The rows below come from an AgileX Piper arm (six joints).
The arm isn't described. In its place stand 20 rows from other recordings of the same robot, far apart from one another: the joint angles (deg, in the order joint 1, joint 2, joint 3, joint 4, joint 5, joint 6), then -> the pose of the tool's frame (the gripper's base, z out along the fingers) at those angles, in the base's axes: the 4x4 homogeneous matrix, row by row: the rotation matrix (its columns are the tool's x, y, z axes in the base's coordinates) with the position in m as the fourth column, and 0 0 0 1 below.
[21.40 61.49 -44.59 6.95 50.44 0.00] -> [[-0.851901 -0.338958 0.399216 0.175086], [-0.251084 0.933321 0.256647 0.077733], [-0.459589 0.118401 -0.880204 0.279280], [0 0 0 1]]
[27.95 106.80 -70.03 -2.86 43.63 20.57] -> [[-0.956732 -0.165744 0.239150 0.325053], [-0.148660 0.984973 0.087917 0.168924], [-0.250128 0.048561 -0.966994 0.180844], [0 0 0 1]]
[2.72 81.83 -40.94 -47.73 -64.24 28.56] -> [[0.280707 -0.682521 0.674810 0.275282], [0.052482 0.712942 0.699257 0.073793], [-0.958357 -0.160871 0.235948 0.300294], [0 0 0 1]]
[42.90 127.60 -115.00 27.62 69.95 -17.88] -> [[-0.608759 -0.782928 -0.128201 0.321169], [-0.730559 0.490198 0.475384 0.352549], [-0.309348 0.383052 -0.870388 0.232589], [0 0 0 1]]
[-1.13 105.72 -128.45 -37.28 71.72 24.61] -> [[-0.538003 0.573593 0.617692 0.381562], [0.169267 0.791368 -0.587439 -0.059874], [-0.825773 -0.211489 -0.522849 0.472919], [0 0 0 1]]
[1.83 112.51 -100.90 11.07 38.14 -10.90] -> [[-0.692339 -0.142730 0.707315 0.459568], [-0.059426 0.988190 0.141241 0.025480], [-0.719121 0.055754 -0.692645 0.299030], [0 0 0 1]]
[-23.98 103.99 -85.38 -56.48 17.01 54.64] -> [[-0.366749 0.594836 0.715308 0.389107], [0.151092 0.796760 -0.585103 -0.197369], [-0.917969 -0.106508 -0.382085 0.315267], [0 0 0 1]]
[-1.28 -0.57 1.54 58.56 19.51 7.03] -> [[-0.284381 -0.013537 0.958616 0.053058], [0.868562 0.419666 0.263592 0.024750], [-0.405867 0.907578 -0.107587 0.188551], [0 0 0 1]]
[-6.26 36.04 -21.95 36.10 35.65 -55.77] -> [[-0.499834 -0.413474 0.761055 0.114426], [-0.346278 0.900810 0.261979 0.018885], [-0.793888 -0.132591 -0.593432 0.248452], [0 0 0 1]]
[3.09 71.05 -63.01 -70.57 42.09 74.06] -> [[-0.242110 0.600335 0.762221 0.265456], [0.114786 0.797799 -0.591896 -0.043277], [-0.963435 -0.055812 -0.262065 0.387428], [0 0 0 1]]
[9.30 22.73 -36.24 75.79 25.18 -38.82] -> [[-0.151234 -0.562339 0.812960 0.059430], [0.511916 0.658991 0.551066 0.047764], [-0.845619 0.499507 0.188208 0.385299], [0 0 0 1]]
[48.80 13.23 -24.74 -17.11 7.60 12.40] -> [[0.163288 -0.715816 0.678929 0.040771], [0.065694 0.694527 0.716461 0.041197], [-0.984389 -0.072388 0.160433 0.332143], [0 0 0 1]]
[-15.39 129.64 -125.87 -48.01 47.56 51.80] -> [[-0.364887 0.775590 0.515090 0.490495], [0.324022 0.624434 -0.710698 -0.186784], [-0.872850 -0.092424 -0.479156 0.299576], [0 0 0 1]]
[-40.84 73.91 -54.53 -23.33 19.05 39.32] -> [[-0.167277 0.817004 0.551836 0.206963], [0.530890 0.546288 -0.647862 -0.194446], [-0.830767 0.184592 -0.525121 0.316261], [0 0 0 1]]
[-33.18 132.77 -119.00 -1.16 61.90 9.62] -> [[-0.692813 0.669771 0.267240 0.418762], [0.641413 0.741716 -0.196081 -0.275763], [-0.329545 0.035564 -0.943470 0.201708], [0 0 0 1]]
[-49.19 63.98 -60.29 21.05 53.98 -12.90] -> [[-0.507821 0.602865 0.615363 0.161220], [0.584346 0.765924 -0.268143 -0.146259], [-0.632975 0.223416 -0.741234 0.353961], [0 0 0 1]]
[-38.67 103.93 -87.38 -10.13 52.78 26.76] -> [[-0.421826 0.870779 0.252598 0.300575], [0.783615 0.490280 -0.381540 -0.256872], [-0.456081 0.036996 -0.889169 0.278203], [0 0 0 1]]
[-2.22 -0.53 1.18 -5.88 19.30 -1.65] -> [[-0.263189 0.038729 0.963967 0.053362], [-0.115182 0.990786 -0.071254 -0.005152], [-0.957844 -0.129785 -0.256303 0.176603], [0 0 0 1]]
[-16.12 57.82 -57.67 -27.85 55.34 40.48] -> [[-0.439986 0.748112 0.496730 0.170359], [0.514292 0.663372 -0.543545 -0.085634], [-0.736150 0.016312 -0.676622 0.364103], [0 0 0 1]]
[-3.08 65.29 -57.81 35.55 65.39 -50.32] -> [[-0.633178 -0.655341 0.411842 0.205731], [-0.438188 0.742116 0.507204 0.037102], [-0.638026 0.140687 -0.757054 0.337892], [0 0 0 1]]
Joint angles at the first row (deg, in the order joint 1, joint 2, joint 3, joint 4, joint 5, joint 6):
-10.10 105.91 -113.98 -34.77 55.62 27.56
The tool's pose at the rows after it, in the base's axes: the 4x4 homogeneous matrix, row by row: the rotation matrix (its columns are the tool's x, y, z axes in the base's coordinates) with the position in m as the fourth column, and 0 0 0 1 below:
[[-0.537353 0.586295 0.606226 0.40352], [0.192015 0.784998 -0.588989 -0.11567], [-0.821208 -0.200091 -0.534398 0.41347], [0 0 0 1]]
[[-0.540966 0.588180 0.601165 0.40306], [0.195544 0.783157 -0.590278 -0.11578], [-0.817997 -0.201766 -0.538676 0.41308], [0 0 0 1]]
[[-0.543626 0.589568 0.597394 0.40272], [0.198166 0.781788 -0.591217 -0.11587], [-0.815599 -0.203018 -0.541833 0.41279], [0 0 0 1]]
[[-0.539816 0.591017 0.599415 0.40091], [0.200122 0.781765 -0.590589 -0.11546], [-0.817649 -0.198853 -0.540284 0.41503], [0 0 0 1]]
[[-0.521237 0.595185 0.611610 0.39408], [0.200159 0.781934 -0.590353 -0.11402], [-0.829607 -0.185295 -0.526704 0.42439], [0 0 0 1]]
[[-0.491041 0.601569 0.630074 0.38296], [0.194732 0.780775 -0.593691 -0.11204], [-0.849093 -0.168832 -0.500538 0.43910], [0 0 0 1]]
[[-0.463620 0.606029 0.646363 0.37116], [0.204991 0.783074 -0.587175 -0.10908], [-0.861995 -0.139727 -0.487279 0.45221], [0 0 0 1]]
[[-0.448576 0.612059 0.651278 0.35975], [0.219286 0.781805 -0.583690 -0.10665], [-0.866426 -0.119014 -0.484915 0.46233], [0 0 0 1]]
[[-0.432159 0.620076 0.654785 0.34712], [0.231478 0.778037 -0.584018 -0.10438], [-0.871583 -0.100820 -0.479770 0.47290], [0 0 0 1]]
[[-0.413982 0.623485 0.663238 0.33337], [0.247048 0.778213 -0.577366 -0.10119], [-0.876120 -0.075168 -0.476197 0.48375], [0 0 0 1]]
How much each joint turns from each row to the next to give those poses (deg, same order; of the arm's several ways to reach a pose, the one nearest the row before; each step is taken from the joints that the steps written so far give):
0.00 0.00 0.00 -0.13 0.24 0.00
0.00 0.00 0.00 0.00 0.39 0.00
0.00 0.00 0.00 0.00 0.28 0.00
0.00 -0.34 0.00 0.14 0.13 0.00
0.00 -1.34 0.00 0.24 0.08 0.00
0.00 -2.09 0.00 -0.01 0.00 0.00
0.00 -2.11 0.00 0.99 0.50 0.00
0.00 -1.82 0.00 0.84 1.21 -0.10
0.00 -1.94 0.00 0.51 1.28 0.00
0.00 -2.12 0.00 1.07 1.28 -0.13

